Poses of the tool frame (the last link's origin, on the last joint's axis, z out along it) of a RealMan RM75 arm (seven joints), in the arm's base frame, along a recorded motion.
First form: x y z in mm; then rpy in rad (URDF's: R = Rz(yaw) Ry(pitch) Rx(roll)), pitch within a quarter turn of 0, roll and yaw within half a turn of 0.
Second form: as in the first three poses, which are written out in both.
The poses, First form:
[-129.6, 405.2, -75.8, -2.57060, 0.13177, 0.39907]
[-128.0, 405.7, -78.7, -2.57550, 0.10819, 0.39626]
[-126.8, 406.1, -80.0, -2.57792, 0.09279, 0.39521]
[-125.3, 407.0, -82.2, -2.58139, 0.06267, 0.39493]
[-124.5, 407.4, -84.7, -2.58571, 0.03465, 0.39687]
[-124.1, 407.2, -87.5, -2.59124, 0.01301, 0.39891]
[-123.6, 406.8, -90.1, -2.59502, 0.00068, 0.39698]
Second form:
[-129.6, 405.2, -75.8, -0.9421, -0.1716, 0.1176, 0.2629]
[-128.0, 405.7, -78.7, -0.9430, -0.1739, 0.1058, 0.2632]
[-126.8, 406.1, -80.0, -0.9434, -0.1757, 0.0982, 0.2637]
[-125.3, 407.0, -82.2, -0.9436, -0.1800, 0.0837, 0.2650]
[-124.5, 407.4, -84.7, -0.9435, -0.1849, 0.0704, 0.2657]
[-124.1, 407.2, -87.5, -0.9436, -0.1889, 0.0600, 0.2651]
[-123.6, 406.8, -90.1, -0.9440, -0.1898, 0.0535, 0.2645]

